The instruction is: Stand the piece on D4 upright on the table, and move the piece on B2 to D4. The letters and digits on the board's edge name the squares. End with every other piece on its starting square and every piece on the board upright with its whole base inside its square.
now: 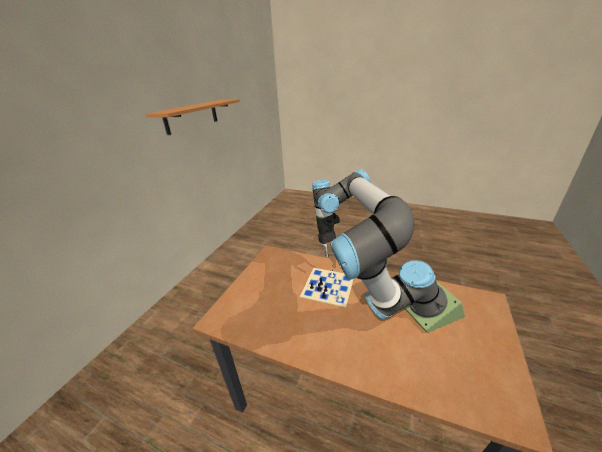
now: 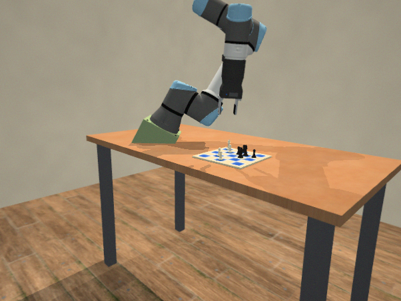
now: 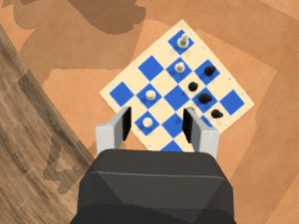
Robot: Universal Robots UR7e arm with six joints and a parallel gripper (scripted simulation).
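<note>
The blue-and-cream chessboard lies 40 mm to the left of my hand and 180 mm below it.
</note>
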